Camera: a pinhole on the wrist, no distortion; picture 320 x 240 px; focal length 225.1 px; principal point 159.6 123.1 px. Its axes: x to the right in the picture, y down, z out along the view. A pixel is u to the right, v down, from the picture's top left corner.
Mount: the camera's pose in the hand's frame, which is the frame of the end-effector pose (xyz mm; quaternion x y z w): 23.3 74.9 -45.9 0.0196 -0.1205 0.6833 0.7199
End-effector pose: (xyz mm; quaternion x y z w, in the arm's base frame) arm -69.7 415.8 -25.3 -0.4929 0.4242 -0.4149 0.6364
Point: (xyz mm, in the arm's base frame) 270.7 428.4 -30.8
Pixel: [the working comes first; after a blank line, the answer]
In the camera's frame: 47.5 -118.1 356.5

189.6 48.5
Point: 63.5 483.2 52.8
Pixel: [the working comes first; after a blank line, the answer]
In the camera's frame: -84.2 21.3 229.5

77.0 144.0
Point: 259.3 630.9 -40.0
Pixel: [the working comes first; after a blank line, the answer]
In the camera's frame: 90.3 70.3 419.0

208.1 160.8
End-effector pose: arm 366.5 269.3 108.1 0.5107 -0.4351 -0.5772 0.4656
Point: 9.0 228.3 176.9
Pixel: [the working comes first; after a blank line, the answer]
In the camera's frame: 49.8 -77.8 398.5

187.7 79.1
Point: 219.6 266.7 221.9
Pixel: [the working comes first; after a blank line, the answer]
In the camera's frame: 62.1 8.5 197.9

230.2 132.8
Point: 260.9 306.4 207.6
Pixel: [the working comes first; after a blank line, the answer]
In the camera's frame: 35.2 50.8 166.7

207.1 191.7
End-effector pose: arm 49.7 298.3 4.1 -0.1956 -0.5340 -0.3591 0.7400
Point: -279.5 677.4 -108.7
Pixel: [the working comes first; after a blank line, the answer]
In the camera's frame: 8.4 233.7 520.9

163.2 224.1
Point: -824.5 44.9 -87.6
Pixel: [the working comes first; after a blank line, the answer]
In the camera's frame: -804.8 60.0 598.3

outside the picture
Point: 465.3 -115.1 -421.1
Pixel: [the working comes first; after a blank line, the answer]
In the camera's frame: -219.3 295.5 -585.8

behind the camera
